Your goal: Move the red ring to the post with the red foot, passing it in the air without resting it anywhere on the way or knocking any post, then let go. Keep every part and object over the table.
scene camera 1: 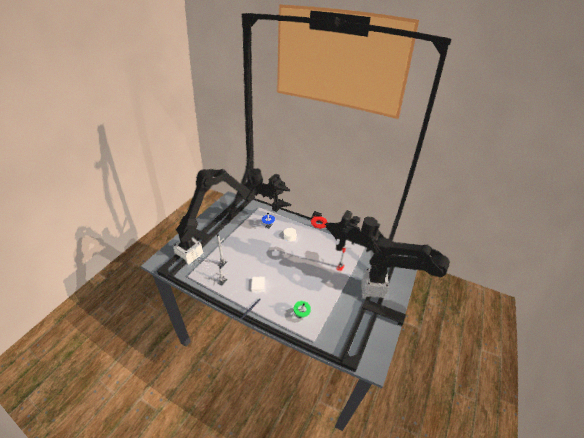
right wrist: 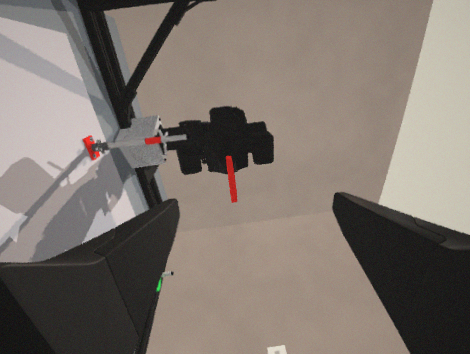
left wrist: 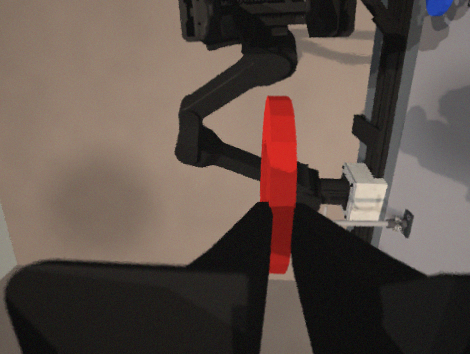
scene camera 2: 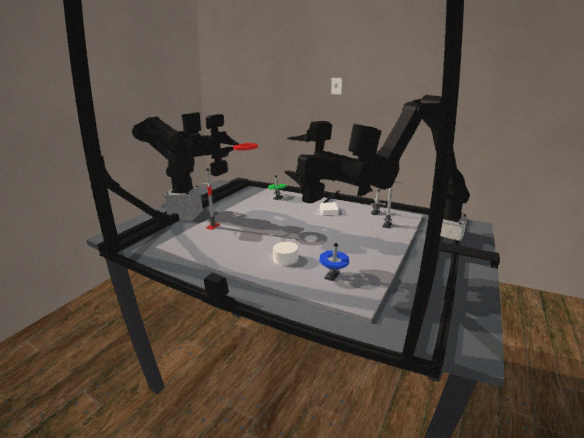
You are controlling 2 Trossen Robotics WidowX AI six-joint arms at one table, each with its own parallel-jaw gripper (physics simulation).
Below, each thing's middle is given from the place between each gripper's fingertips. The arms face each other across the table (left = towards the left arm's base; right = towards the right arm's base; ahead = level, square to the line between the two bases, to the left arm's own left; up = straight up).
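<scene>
My left hand is sitting 3 cm to the left of the red ring (left wrist: 278,182) and 1 cm past it. Measured from that left hand, the post with red foot (right wrist: 91,146) is 11 cm to the left and 1 cm behind, and it's 17 cm below.
As for my right gripper, it's 130 mm short of the red ring, 160 mm to the right of it and 10 mm above it. From my right hand, the post with red foot is 130 mm ahead, 290 mm to the left and 170 mm below.
</scene>
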